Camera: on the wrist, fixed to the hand. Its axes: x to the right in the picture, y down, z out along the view.
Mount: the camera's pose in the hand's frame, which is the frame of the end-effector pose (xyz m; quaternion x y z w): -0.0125 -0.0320 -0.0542 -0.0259 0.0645 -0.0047 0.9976
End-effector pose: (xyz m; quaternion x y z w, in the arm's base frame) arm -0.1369 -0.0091 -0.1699 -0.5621 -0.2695 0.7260 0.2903
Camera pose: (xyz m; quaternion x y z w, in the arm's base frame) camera -0.0779 0.0073 -0.1508 -0.6138 -0.2716 0.6797 0.2958
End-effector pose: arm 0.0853 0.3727 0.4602 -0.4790 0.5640 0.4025 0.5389
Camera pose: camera 0.1039 0.3145 0.4798 -0.5204 0.5847 0.3827 0.4907
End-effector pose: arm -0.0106 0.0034 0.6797 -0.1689 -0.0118 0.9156 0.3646
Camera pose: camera 0.0363 0.0130 0.6370 -0.2369 -0.0128 0.9005 0.3644
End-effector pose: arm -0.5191 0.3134 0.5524 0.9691 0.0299 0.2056 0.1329
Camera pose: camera -0.5527 0.3561 0.5866 0.9499 0.0376 0.2678 0.1567
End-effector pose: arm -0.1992 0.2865 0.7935 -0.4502 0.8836 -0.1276 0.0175
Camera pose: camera -0.1744 0.2899 0.8526 0.4455 -0.8838 0.1335 0.0518
